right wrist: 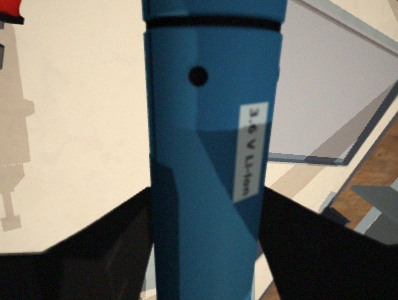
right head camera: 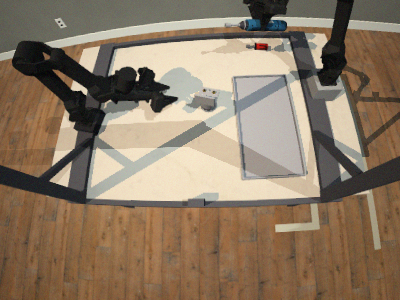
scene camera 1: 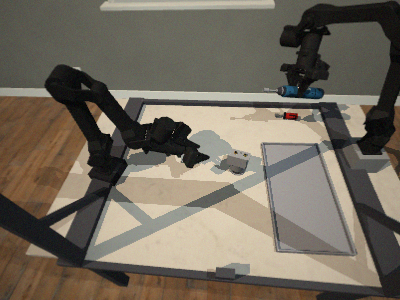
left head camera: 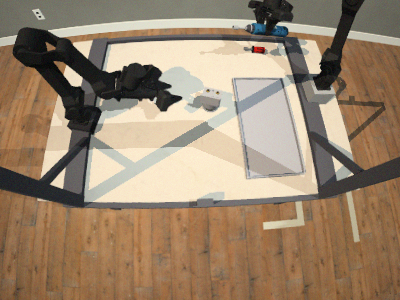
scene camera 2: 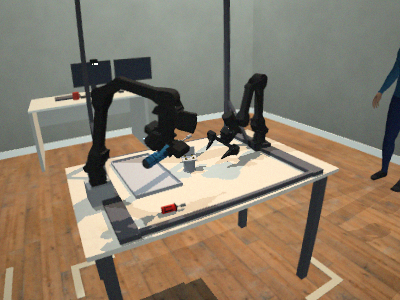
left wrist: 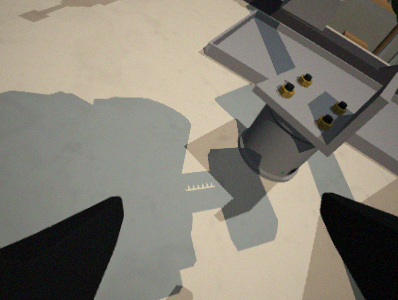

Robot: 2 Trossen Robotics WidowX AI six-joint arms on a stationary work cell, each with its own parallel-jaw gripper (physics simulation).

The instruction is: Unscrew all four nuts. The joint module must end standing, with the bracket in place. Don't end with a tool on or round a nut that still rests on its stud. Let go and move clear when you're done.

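Where they show: left gripper, fingertip midpoint: (right head camera: 173,93) (scene camera 1: 204,152) (left head camera: 176,92) (scene camera 2: 213,154) (left wrist: 221,204); right gripper, fingertip midpoint: (right wrist: 204,194) (right head camera: 259,29) (scene camera 1: 295,96) (left head camera: 263,33) (scene camera 2: 166,153); left arm's base, link origin: (right head camera: 87,118) (scene camera 1: 106,166) (left head camera: 82,116) (scene camera 2: 259,141); right arm's base, link origin: (right head camera: 326,78) (scene camera 1: 368,147) (left head camera: 321,83) (scene camera 2: 97,181).
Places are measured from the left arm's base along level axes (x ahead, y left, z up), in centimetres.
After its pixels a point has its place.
Note:
The grey joint module (left head camera: 210,104) (scene camera 1: 236,164) (scene camera 2: 189,166) (left wrist: 270,145) stands upright near the middle of the table. Its bracket (left wrist: 300,112) @(z 2.8, x 44.0, y 15.8 cm) is on top, with four brass nuts on black studs; one nut (left wrist: 287,90) @(z 3.4, x 44.4, y 17.5 cm) is nearest the plate's left corner. My left gripper (left head camera: 175,92) @(z 2.5, x 33.6, y 15.1 cm) (right head camera: 172,94) @(z 2.5, x 33.6, y 15.1 cm) (left wrist: 221,204) @(z 2.5, x 33.6, y 15.1 cm) is open and empty, a little left of the module in the left head view. My right gripper (right wrist: 204,194) @(z 15.8, x 60.7, y 38.7 cm) is shut on the blue electric screwdriver (left head camera: 277,30) @(z 17.4, x 65.7, y 40.4 cm) (right head camera: 275,25) @(z 17.2, x 66.1, y 40.5 cm) (scene camera 1: 314,93) @(z 16.8, x 66.9, y 40.8 cm) (scene camera 2: 156,157) @(z 16.8, x 65.2, y 43.6 cm) (right wrist: 215,100) @(z 17.8, x 64.8, y 42.4 cm), held above the table's back right. The tool's socket end points left in scene camera 1.
A red hand tool (left head camera: 258,50) @(z -1.6, x 62.9, y 48.1 cm) (right head camera: 261,46) @(z -1.2, x 63.0, y 48.2 cm) (scene camera 1: 290,116) @(z -1.5, x 62.8, y 48.1 cm) (scene camera 2: 169,208) @(z -1.4, x 62.9, y 50.4 cm) lies at the back right in the left head view. A shallow grey tray (left head camera: 270,130) @(z -3.4, x 70.6, y 9.9 cm) (scene camera 1: 310,200) @(z -3.4, x 72.6, y 9.7 cm) lies right of the module. A dark frame (left head camera: 175,38) @(z -2.5, x 24.8, y 47.6 cm) edges the table.

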